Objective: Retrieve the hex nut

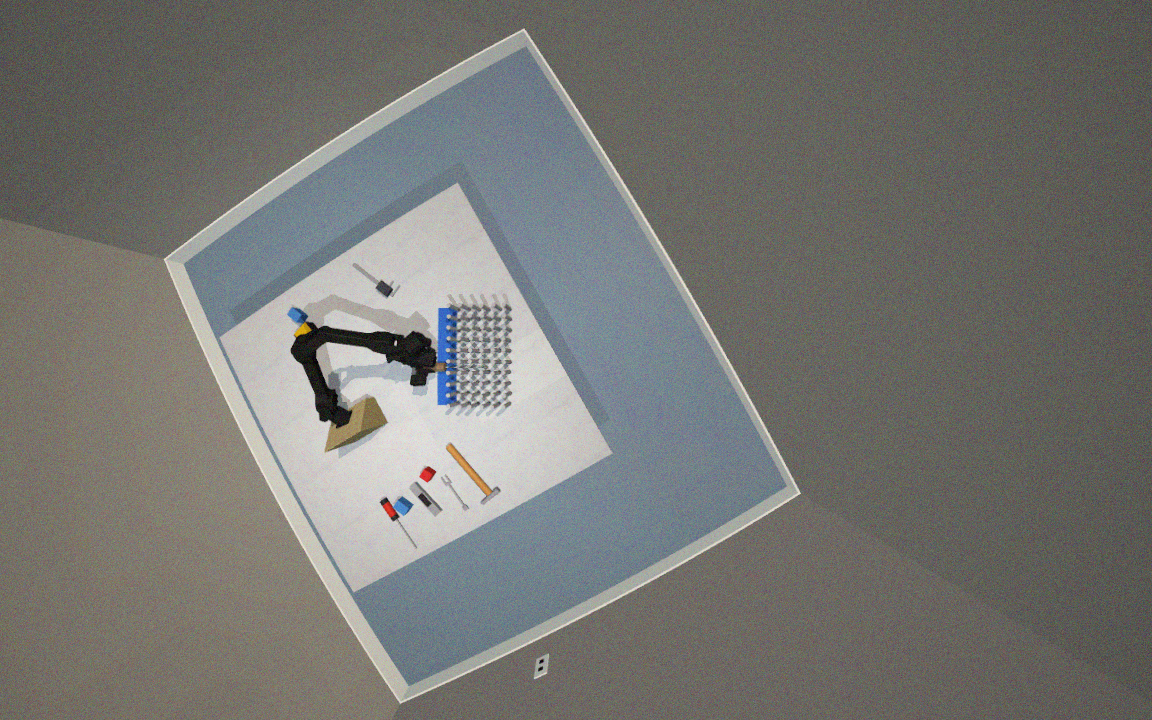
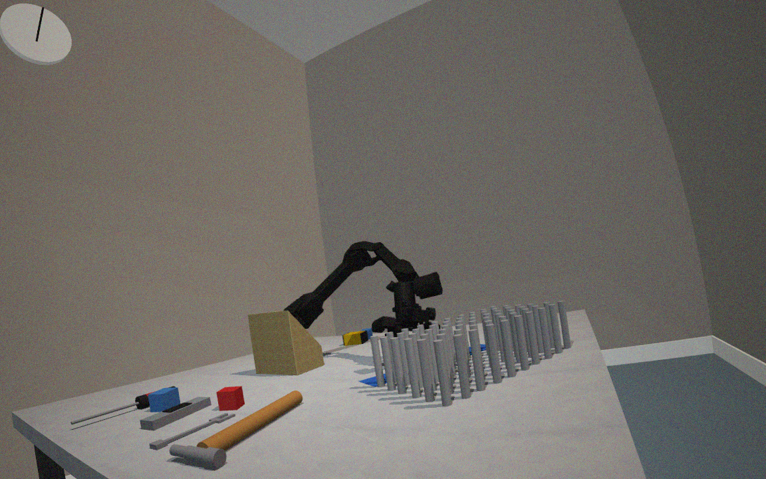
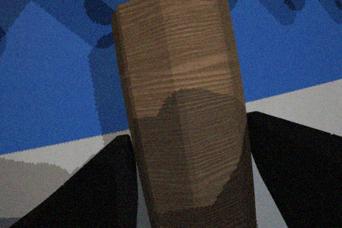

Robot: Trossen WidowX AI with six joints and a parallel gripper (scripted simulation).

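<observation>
My gripper tip is 60 mm short of the blue taped strip, 20 mm to the right of it and 20 mm above it. Round my gripper tip: wrench 510 mm to the right, 140 mm behind, 10 mm below; grey bar 490 mm to the right, 260 mm behind; red cube 390 mm to the right, 200 mm behind.
</observation>
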